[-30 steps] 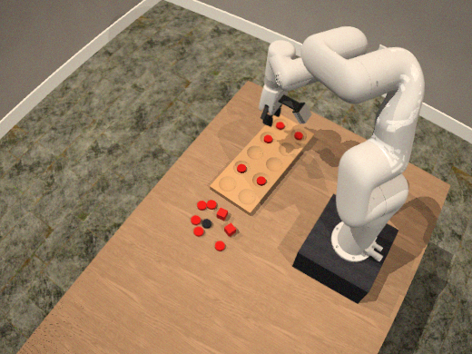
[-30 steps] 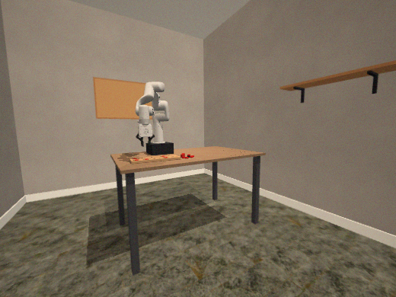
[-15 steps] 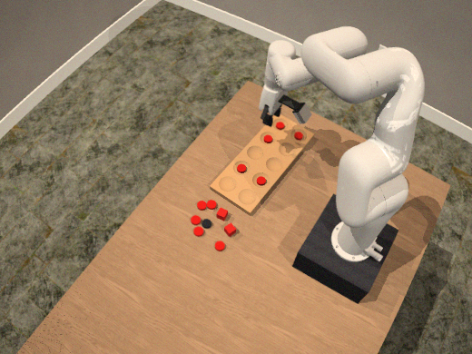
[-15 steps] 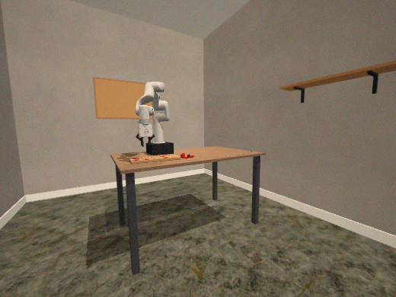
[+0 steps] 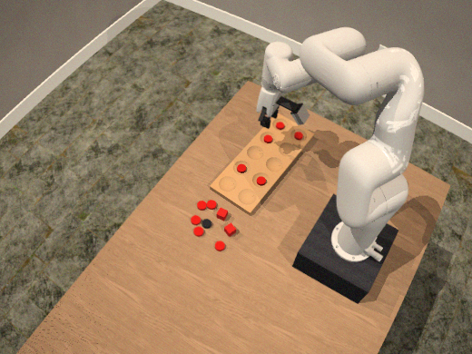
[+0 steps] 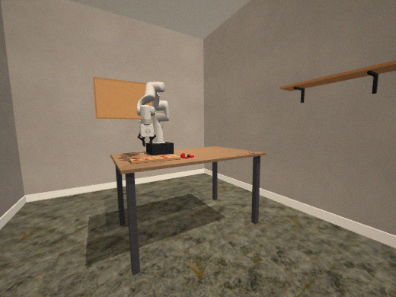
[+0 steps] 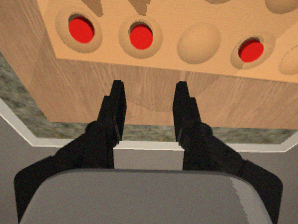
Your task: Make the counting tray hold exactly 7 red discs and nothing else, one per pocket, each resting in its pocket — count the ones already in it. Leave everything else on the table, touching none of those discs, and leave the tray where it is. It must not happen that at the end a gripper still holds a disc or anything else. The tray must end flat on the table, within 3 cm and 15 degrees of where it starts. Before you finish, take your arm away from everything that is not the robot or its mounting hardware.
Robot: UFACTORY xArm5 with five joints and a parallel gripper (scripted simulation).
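My hand is 40 mm past the wooden counting tray, 60 mm to the right of it and 130 mm above it. From my hand the other things lie so: black disc: 40 mm behind, 360 mm to the left, 130 mm below.
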